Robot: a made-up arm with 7 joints.
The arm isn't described. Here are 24 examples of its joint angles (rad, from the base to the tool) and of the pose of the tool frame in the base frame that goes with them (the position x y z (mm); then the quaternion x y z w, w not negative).
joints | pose
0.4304 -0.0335 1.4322 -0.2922 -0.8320 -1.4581 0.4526 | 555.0 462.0 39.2 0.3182 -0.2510 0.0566 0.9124
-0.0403 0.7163 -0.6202 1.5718 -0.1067 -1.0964 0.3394 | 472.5 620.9 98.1 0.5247 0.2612 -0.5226 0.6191
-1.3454 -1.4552 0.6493 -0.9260 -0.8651 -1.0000 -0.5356 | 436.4 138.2 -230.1 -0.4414 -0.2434 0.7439 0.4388
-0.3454 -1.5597 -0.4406 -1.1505 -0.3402 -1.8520 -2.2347 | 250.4 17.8 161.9 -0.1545 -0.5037 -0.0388 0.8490
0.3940 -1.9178 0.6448 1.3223 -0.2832 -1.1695 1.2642 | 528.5 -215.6 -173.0 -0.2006 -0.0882 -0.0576 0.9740
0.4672 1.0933 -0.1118 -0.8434 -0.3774 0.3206 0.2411 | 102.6 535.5 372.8 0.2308 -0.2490 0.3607 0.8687
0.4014 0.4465 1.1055 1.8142 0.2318 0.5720 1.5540 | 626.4 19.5 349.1 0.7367 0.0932 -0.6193 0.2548
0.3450 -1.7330 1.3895 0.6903 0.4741 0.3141 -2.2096 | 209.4 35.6 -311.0 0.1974 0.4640 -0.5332 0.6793
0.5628 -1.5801 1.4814 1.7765 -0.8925 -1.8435 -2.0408 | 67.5 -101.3 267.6 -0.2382 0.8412 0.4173 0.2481
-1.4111 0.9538 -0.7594 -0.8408 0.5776 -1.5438 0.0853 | 182.9 -9.4 764.6 -0.7714 -0.5724 -0.1066 0.2567
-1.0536 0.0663 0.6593 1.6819 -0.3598 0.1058 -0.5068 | 411.4 481.2 152.0 0.0396 -0.1973 -0.2209 0.9543
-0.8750 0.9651 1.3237 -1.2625 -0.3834 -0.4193 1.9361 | -244.2 203.9 -36.2 -0.2567 0.4161 0.6250 0.6085
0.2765 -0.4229 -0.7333 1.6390 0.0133 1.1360 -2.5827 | 484.3 68.4 -295.4 -0.5565 -0.0441 0.5532 0.6183
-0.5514 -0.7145 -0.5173 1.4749 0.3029 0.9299 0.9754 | 17.3 66.8 -156.0 -0.5092 0.3125 -0.6170 0.5121
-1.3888 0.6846 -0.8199 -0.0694 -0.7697 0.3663 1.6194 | 18.7 -69.6 651.4 0.5866 -0.5927 -0.4928 0.2484
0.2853 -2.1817 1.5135 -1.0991 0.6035 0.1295 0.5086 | 326.0 -428.8 259.6 0.7035 -0.1680 -0.6784 0.1287
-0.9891 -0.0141 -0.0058 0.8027 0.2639 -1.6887 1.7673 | -415.4 570.5 250.1 0.4685 0.4320 0.6659 0.3878
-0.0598 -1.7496 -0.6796 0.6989 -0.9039 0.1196 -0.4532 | 77.1 -418.1 -122.2 -0.6385 0.2889 -0.3687 0.6106
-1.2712 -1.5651 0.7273 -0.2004 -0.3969 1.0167 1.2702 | 445.6 -27.7 170.9 -0.7382 -0.4423 -0.2107 0.4637
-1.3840 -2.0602 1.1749 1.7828 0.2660 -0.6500 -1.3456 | -149.1 227.4 163.1 -0.5126 0.7602 0.0494 0.3961
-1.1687 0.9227 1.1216 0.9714 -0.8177 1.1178 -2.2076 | 276.8 614.7 715.7 0.0682 -0.7388 0.2098 0.6368
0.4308 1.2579 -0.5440 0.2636 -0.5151 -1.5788 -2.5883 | 136.5 -2.1 388.3 0.0617 -0.0070 -0.8933 0.4451
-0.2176 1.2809 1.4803 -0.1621 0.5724 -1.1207 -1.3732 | 1.1 170.2 675.8 -0.1941 0.8736 0.4172 0.1586
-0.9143 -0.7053 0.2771 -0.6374 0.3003 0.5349 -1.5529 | -275.7 307.4 -42.4 -0.1077 0.7438 -0.6498 0.1138
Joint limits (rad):
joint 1: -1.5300..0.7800
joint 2: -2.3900..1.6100
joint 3: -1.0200..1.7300
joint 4: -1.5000..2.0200
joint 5: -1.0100..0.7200
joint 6: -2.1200..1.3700
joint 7: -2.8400..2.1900
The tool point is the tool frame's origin. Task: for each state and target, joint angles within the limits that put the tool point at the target. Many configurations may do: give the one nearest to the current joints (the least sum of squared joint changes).
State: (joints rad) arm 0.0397 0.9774 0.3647 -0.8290 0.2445 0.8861 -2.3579
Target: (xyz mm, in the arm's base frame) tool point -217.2 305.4 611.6
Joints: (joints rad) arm 0.2057 0.8657 0.2041 -0.9474 0.2114 0.3897 -2.1068
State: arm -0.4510 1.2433 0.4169 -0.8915 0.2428 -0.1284 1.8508
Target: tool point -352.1 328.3 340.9
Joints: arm -0.3216 1.4737 0.3453 -0.9221 0.0667 -0.0409 1.9426
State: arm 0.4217 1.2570 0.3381 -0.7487 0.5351 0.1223 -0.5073
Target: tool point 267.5 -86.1 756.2
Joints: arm 0.6170 1.5830 0.5025 -0.2469 0.5260 0.2156 -0.4677
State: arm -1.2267 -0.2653 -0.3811 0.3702 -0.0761 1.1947 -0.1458
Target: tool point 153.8 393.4 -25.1
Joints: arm -1.1217 -0.3686 -0.1298 0.4507 0.0733 1.1854 -0.3564
